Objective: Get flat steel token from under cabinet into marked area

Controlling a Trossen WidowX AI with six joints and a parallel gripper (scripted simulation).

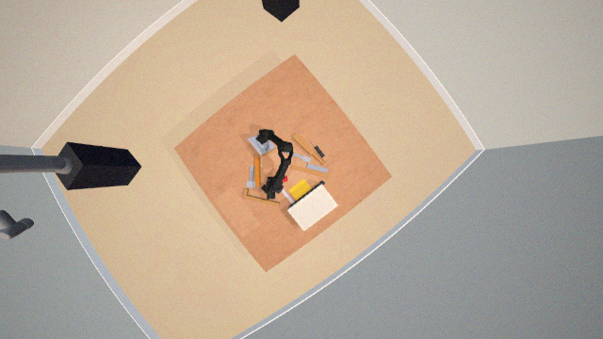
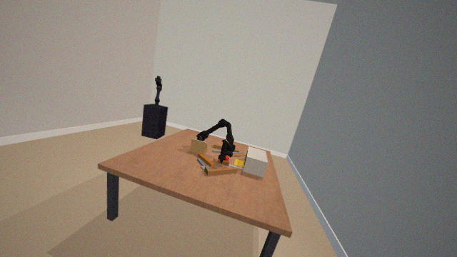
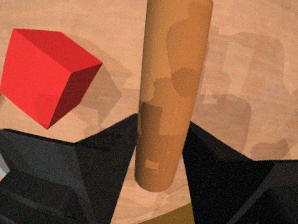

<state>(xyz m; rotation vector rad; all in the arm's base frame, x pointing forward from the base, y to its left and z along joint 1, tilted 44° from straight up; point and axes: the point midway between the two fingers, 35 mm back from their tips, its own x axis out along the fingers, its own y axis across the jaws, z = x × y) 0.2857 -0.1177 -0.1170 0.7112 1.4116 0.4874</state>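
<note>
My gripper tip is now 40 mm short of the red cube, 70 mm to the right of it and 10 mm below it. Also, from my gripper tip: grey T-shaped tool: 150 mm behind, 110 mm to the right; wooden stick: 150 mm ahead, 250 mm to the left; orange bar: 150 mm behind, 30 mm to the right, 10 mm above.
</note>
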